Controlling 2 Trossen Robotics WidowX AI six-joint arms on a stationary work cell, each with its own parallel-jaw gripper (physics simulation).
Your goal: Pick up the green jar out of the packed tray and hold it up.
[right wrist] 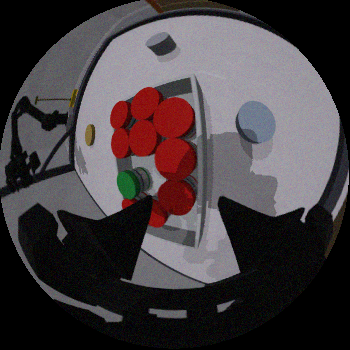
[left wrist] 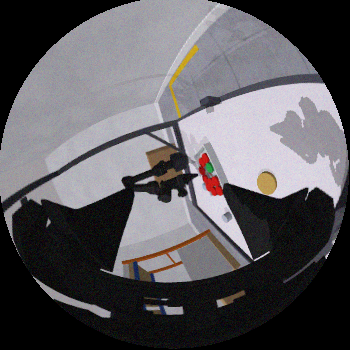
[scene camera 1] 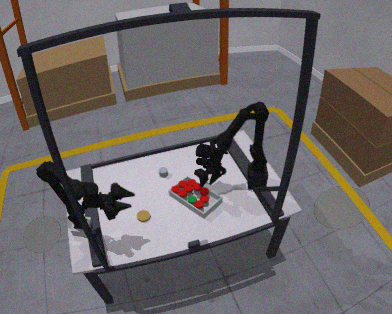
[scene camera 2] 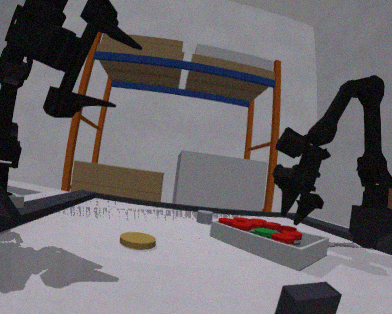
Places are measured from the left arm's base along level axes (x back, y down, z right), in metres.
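Pixels of known places: left gripper, fingertip midpoint: [left wrist: 179, 189] [scene camera 1: 133, 200] [scene camera 2: 127, 76]; right gripper, fingertip midpoint: [right wrist: 186, 200] [left wrist: 197, 173] [scene camera 1: 205, 185] [scene camera 2: 289, 220]; left arm's base, origin of the base link: [right wrist: 66, 118]; right arm's base, origin of the base link: [left wrist: 172, 163] [scene camera 1: 258, 168] [scene camera 2: 374, 208].
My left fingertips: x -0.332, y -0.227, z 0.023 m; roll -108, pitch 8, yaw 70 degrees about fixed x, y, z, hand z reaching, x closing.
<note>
For each thing: its middle in the pictures, then the offset to it from my left fingertips.
- green-lidded jar, body centre: [right wrist: 134, 181] [scene camera 2: 263, 240] [left wrist: 212, 166] [scene camera 1: 192, 201] dx -0.236, dy +0.247, dz -0.214 m
- grey tray, body centre: [right wrist: 159, 168] [scene camera 2: 266, 244] [left wrist: 212, 170] [scene camera 1: 195, 198] dx -0.251, dy +0.268, dz -0.258 m
- yellow disc, body centre: [scene camera 2: 137, 240] [left wrist: 266, 182] [right wrist: 89, 134] [scene camera 1: 143, 216] dx +0.009, dy +0.267, dz -0.132 m
- grey cylinder, body centre: [right wrist: 160, 43] [scene camera 2: 204, 216] [scene camera 1: 163, 172] [left wrist: 226, 216] dx -0.073, dy +0.256, dz -0.444 m
- blue-grey round thing, body centre: [right wrist: 254, 122] dx -0.297, dy +0.261, dz -0.404 m
The green-lidded jar [scene camera 1: 192, 199] [scene camera 2: 265, 232] [left wrist: 209, 168] [right wrist: 129, 184] stands in the grey tray [scene camera 1: 186, 206] [scene camera 2: 260, 251] [right wrist: 201, 150] among several red-lidded jars [scene camera 1: 191, 183] [right wrist: 174, 117]. Beside it is a gap in the tray's middle. My right gripper [scene camera 1: 207, 182] [scene camera 2: 291, 218] [right wrist: 186, 200] is partly open and empty, above the tray's back side. In the right wrist view the green lid is left of the left finger's tip. My left gripper [scene camera 1: 132, 199] [scene camera 2: 128, 77] is wide open and empty, raised at the table's left side, far from the tray.
A yellow disc [scene camera 1: 143, 216] [scene camera 2: 138, 240] [left wrist: 267, 183] [right wrist: 90, 135] lies left of the tray in scene camera 1. A grey cylinder [scene camera 1: 163, 172] [scene camera 2: 204, 216] [right wrist: 161, 44] stands behind it. A blue-grey round thing [right wrist: 256, 122] is right of the tray in the right wrist view.
</note>
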